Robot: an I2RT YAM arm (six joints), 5 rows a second.
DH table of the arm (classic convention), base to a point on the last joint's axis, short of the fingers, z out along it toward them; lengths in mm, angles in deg. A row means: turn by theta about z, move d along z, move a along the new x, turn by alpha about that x. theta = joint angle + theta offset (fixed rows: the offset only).
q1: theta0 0  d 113.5  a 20  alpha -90
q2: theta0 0  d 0  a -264  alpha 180
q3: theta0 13.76  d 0  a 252.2  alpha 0
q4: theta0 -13.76  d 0  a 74  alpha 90
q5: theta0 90  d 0  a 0  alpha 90
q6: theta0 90  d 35.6  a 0  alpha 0
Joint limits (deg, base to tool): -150..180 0..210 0..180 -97..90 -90..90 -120..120
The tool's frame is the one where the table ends.
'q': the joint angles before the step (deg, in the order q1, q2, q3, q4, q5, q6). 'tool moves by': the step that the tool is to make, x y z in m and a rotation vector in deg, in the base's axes. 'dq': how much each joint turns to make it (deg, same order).
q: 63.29 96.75 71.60 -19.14 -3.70 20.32
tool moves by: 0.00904 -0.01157 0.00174 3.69 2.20 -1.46
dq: -2.36 -1.88 -2.49 3.04 -3.16 2.08
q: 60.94 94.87 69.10 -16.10 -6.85 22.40
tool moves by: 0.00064 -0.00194 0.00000 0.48 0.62 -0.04
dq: -0.30 -0.32 -0.42 0.26 -0.71 0.41
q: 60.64 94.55 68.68 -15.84 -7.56 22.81
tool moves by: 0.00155 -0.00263 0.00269 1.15 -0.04 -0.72
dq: -0.42 -0.68 -0.48 0.90 -0.13 0.60
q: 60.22 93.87 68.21 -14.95 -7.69 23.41
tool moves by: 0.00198 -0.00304 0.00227 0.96 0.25 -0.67
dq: -0.54 -0.62 -0.40 0.58 -0.35 0.62
